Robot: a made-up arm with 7 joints.
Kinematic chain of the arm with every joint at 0, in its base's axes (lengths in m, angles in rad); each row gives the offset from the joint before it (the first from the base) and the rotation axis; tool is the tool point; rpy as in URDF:
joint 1: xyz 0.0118 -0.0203 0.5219 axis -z
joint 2: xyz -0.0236 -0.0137 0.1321 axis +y
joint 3: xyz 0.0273 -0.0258 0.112 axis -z
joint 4: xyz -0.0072 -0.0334 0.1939 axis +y
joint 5: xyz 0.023 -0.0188 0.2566 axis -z
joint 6: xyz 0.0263 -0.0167 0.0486 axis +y
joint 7: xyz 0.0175 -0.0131 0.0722 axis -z
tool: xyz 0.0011 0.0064 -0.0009 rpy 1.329 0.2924 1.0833
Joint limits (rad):
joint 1: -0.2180..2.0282
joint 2: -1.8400..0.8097
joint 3: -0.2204..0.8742
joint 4: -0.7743..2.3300
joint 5: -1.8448..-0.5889
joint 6: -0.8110..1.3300
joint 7: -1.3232..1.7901
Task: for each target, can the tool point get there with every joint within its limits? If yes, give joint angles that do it. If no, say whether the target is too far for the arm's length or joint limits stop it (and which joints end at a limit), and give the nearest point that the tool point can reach.
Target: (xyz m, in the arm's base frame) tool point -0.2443 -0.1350 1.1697
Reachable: yes | joints 0.0944 -0.9480 0.4080 0.7184 -0.9494 1.0562 0.7809
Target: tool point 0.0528 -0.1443 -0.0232
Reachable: no: joint limits stop it (at a limit: joint 2, joint 3, joint 5, joint 7) | nearest point 0.0687 -0.1923 0.4612 | short by 0.487 m
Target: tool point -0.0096 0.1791 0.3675
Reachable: no: joint limits stop it (at a limit: joint 1, joint 2, joint 3, joint 4, joint 7) | nearest point 0.1415 0.0381 0.5016 | short by 0.246 m
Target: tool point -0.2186 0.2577 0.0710
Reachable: no: joint limits stop it (at a limit: joint 2, joint 4, joint 5, joint 6) | nearest point -0.3225 0.3831 0.2768 | short by 0.262 m
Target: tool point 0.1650 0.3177 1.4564
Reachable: no: too far | nearest point 0.1163 0.2604 1.2880 | short by 0.184 m
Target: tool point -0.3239 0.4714 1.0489
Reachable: yes | joints 1.1009 -0.9792 0.1709 -0.1715 -0.9427 -0.1941 0.6725
